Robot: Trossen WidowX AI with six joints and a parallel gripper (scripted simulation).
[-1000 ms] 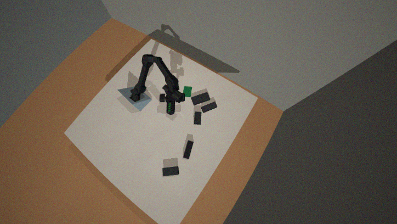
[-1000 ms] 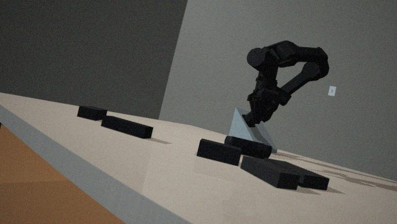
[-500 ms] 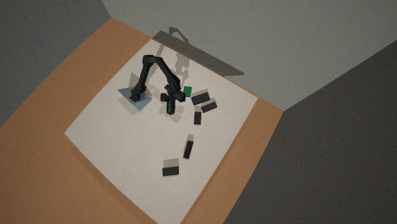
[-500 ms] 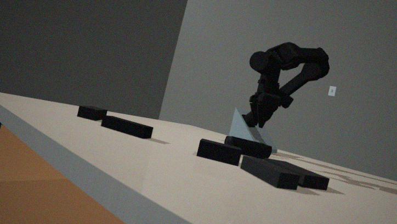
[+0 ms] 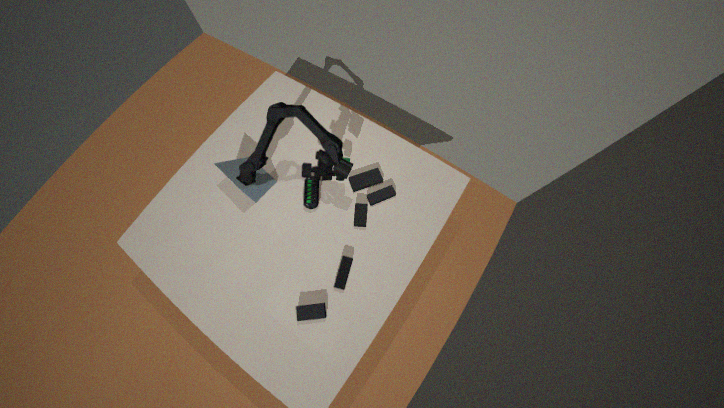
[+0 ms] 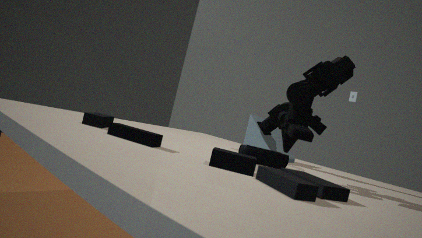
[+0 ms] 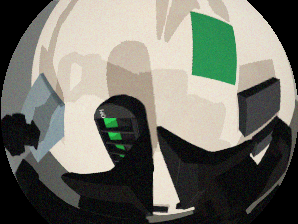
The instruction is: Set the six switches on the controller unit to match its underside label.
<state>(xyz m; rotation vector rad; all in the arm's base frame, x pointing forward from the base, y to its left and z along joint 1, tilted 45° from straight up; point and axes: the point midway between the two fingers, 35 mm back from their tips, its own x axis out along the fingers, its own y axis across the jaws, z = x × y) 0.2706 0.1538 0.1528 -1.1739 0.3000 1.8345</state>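
Now: the green card 2 cm ahead of my gripper tip, 13 cm to the left of it and 6 cm below it. From my gripper tip the other things lie so: module (24 cm ahead, 3 cm to the right, 4 cm below).
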